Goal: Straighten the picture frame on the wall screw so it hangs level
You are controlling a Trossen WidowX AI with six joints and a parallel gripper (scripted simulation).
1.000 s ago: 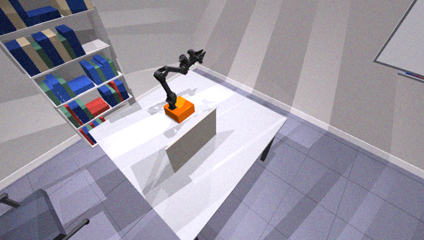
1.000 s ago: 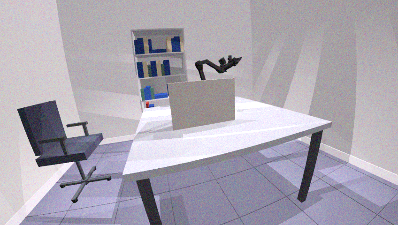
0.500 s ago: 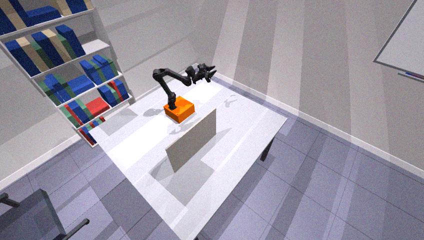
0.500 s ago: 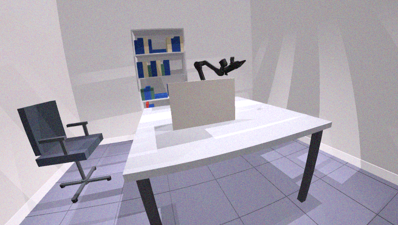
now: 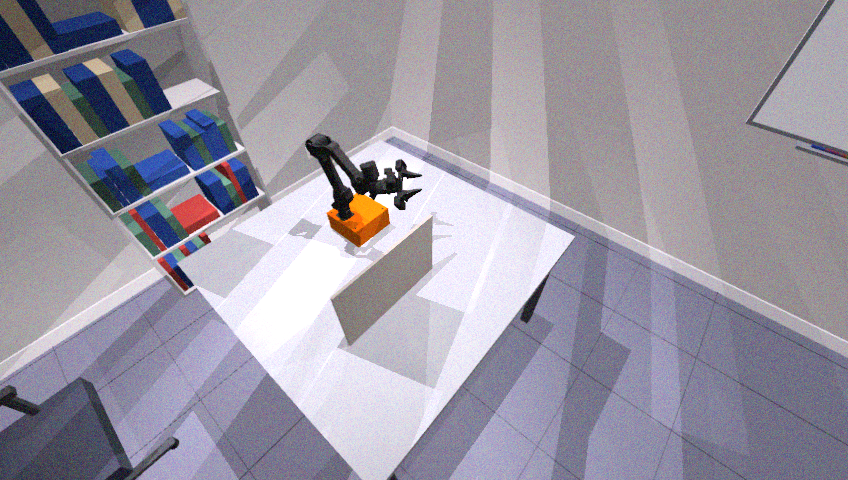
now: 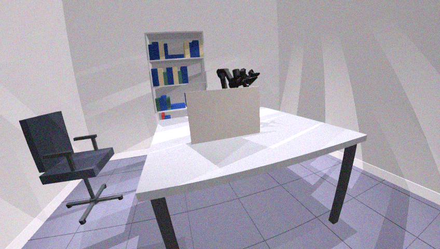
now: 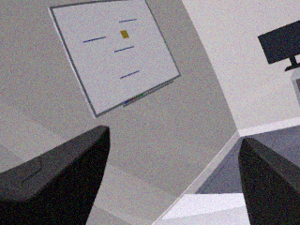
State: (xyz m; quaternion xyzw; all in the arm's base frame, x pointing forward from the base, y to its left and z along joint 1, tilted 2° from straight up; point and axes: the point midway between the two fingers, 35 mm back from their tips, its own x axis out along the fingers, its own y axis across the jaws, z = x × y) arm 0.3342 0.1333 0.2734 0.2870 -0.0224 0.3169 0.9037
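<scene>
Right now my gripper tip is 90 mm short of the red picture frame, 270 mm to the left of it and 220 mm above it. Round my gripper tip: beige wall panel 100 mm ahead, 280 mm to the right, 230 mm below.
</scene>
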